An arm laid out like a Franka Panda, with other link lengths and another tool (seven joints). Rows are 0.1 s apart.
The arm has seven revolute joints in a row. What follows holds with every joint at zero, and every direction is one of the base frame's.
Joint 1 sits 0.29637 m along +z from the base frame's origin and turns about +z.
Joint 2 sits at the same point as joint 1 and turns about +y.
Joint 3 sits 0.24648 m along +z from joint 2 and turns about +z.
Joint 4 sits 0.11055 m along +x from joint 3 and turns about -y.
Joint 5 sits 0.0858 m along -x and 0.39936 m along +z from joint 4 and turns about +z.
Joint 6 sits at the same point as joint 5 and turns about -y.
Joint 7 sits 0.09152 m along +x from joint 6 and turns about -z.
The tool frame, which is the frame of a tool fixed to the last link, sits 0.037 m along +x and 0.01 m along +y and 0.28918 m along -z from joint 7; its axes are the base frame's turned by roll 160.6, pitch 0 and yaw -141 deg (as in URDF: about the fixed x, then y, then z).
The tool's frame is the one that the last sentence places.
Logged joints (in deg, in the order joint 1, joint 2, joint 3, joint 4, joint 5, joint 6, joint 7), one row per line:
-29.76 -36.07 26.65 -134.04 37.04 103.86 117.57
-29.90 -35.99 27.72 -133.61 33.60 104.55 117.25
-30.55 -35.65 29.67 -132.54 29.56 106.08 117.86
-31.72 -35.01 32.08 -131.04 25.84 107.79 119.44
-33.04 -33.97 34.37 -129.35 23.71 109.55 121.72
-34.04 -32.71 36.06 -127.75 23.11 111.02 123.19
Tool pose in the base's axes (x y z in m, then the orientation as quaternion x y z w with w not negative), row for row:
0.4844 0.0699 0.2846 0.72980 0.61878 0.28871 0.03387
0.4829 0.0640 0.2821 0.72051 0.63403 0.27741 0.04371
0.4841 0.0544 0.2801 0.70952 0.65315 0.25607 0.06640
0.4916 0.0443 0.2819 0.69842 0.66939 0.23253 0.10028
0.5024 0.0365 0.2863 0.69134 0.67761 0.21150 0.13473
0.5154 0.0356 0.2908 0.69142 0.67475 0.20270 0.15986
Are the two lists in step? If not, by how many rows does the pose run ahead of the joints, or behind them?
The pose runs 1 row behind the joints: the pose in row i belongs to the joints in row i - 1.
